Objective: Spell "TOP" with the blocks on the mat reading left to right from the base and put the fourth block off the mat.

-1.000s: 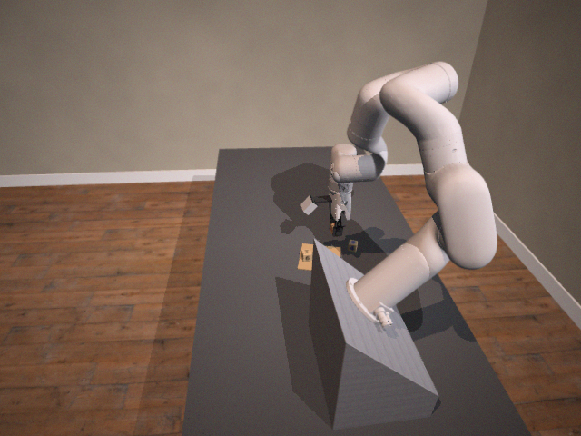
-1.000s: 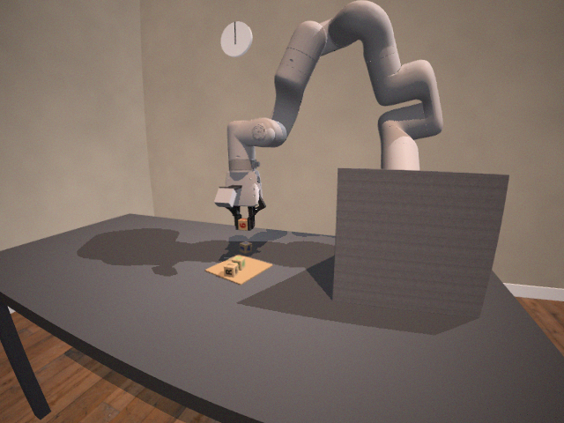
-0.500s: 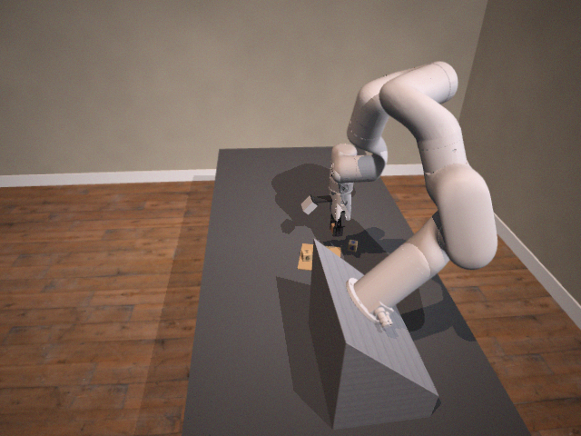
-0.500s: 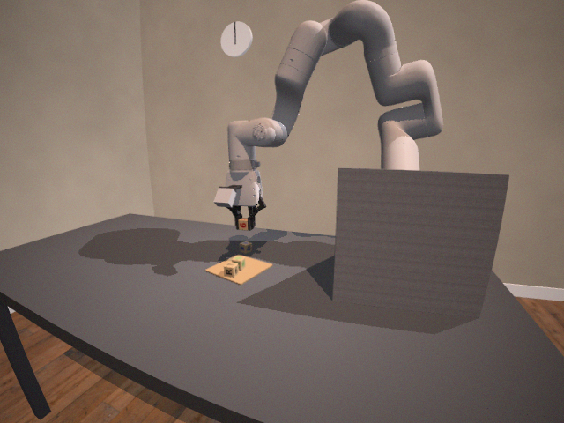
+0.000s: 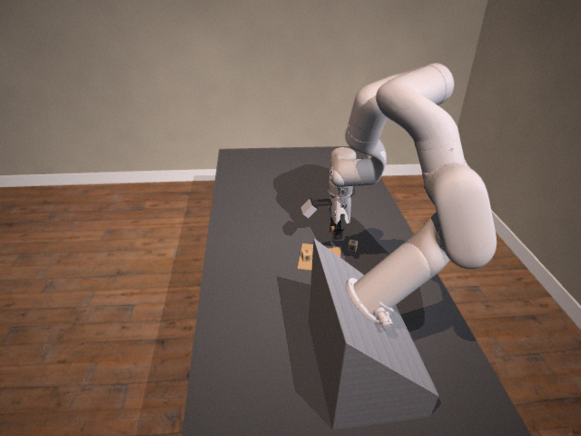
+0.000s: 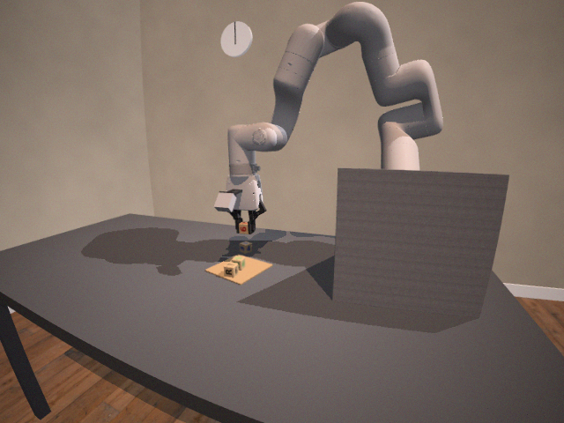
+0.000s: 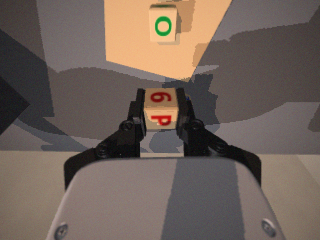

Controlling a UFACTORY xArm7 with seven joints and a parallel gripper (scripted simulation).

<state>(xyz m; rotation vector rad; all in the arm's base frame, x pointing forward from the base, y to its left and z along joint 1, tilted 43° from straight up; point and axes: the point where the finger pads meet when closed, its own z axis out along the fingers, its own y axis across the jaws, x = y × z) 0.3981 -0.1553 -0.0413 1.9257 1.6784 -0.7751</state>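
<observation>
Right now my hand is 110 mm above the tan mat, 50 mm to the right of it and 10 mm short of it. Round my hand: blue-lettered block (100 mm below, 80 mm to the right, 30 mm ahead).
</observation>
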